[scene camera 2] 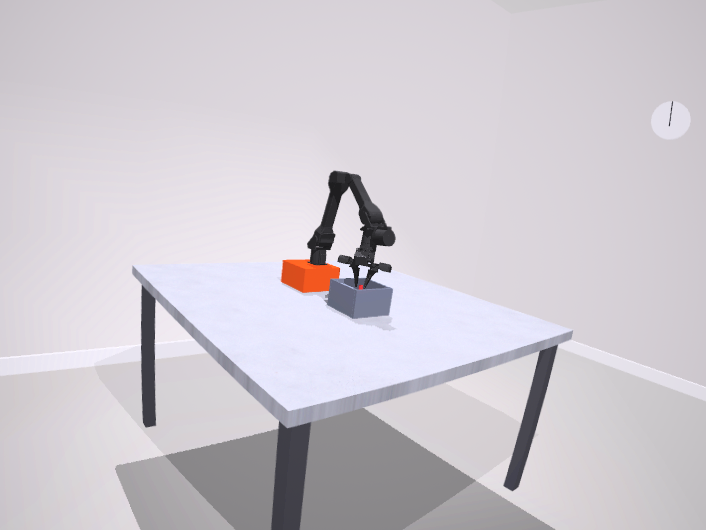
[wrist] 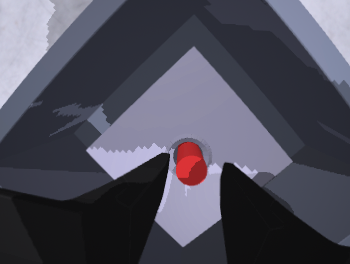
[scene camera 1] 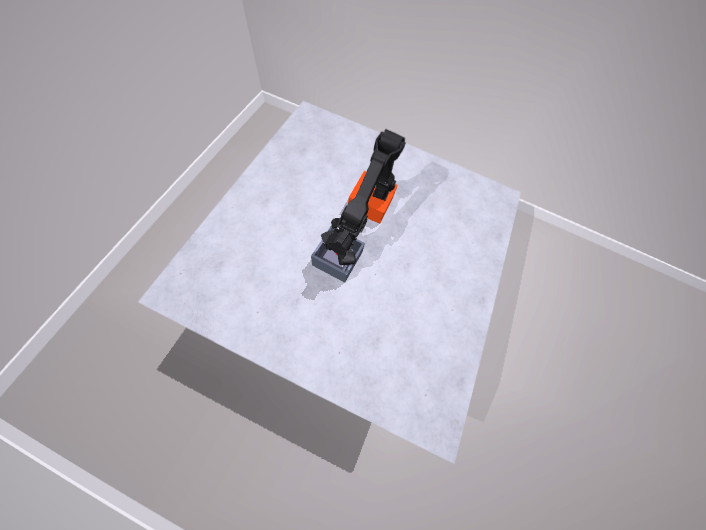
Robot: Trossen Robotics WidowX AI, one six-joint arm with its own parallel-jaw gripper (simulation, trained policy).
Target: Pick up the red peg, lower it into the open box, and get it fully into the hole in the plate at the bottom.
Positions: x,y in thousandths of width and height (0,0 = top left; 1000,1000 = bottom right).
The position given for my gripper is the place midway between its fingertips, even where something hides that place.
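Observation:
My gripper (scene camera 2: 509,542) is visible in scene camera 2, along with a grey box (scene camera 2: 532,567), but scene camera 2 misses the pale plate, hidden by the grey box. On the wrist view I can see that plate (wrist: 541,392), and there's a red peg (wrist: 547,646) too, plus my gripper (wrist: 559,631) and the box (wrist: 807,256). Scene camera 1 shows the grey box (scene camera 1: 450,486) as well.

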